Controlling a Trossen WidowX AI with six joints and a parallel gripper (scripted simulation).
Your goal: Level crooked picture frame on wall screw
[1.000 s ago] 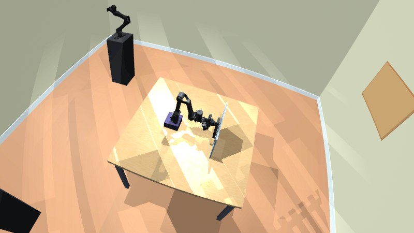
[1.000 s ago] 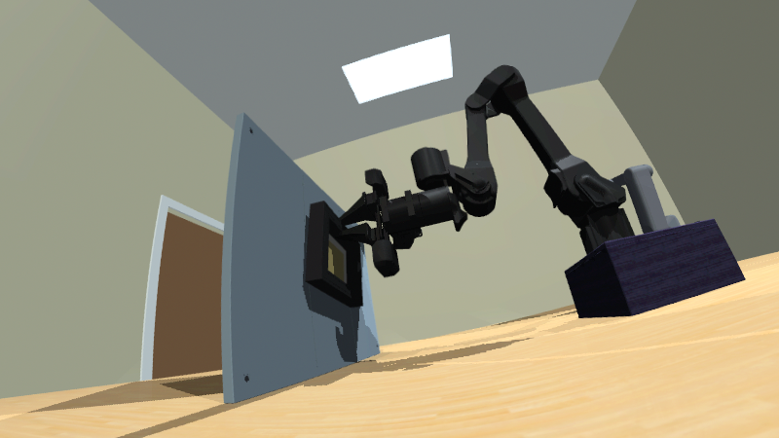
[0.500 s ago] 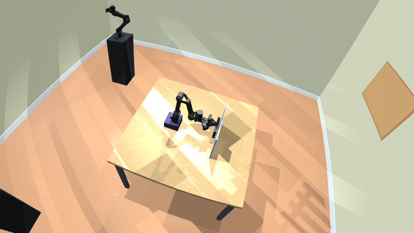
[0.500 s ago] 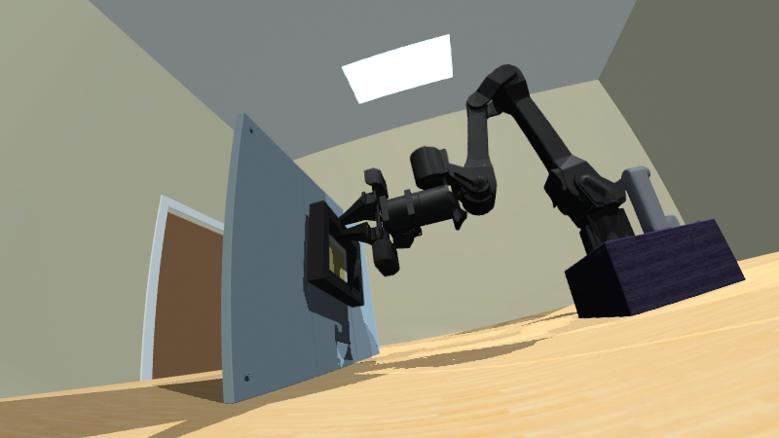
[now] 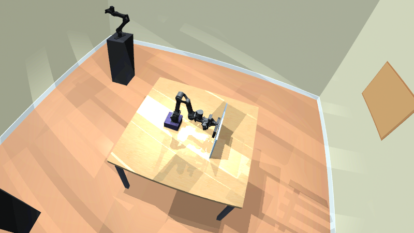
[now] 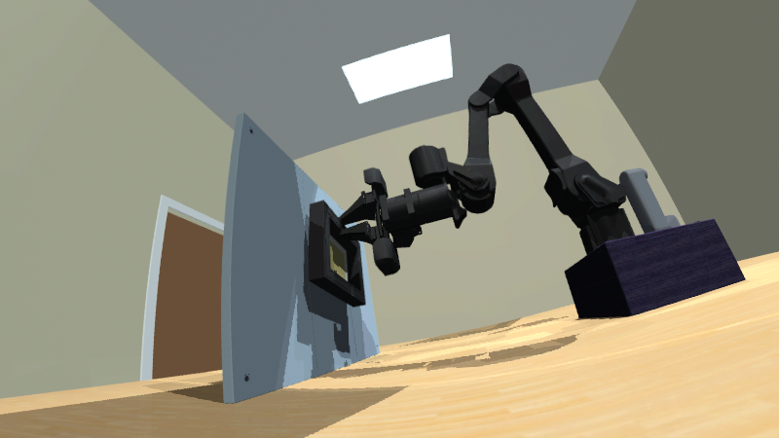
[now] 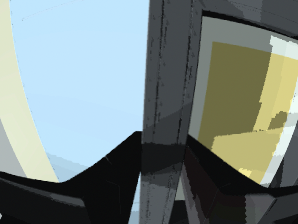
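Now: gripper tip 5 cm above the picture frame. Also, from my gripper tip: wall panel (2 cm ahead, 7 cm below).
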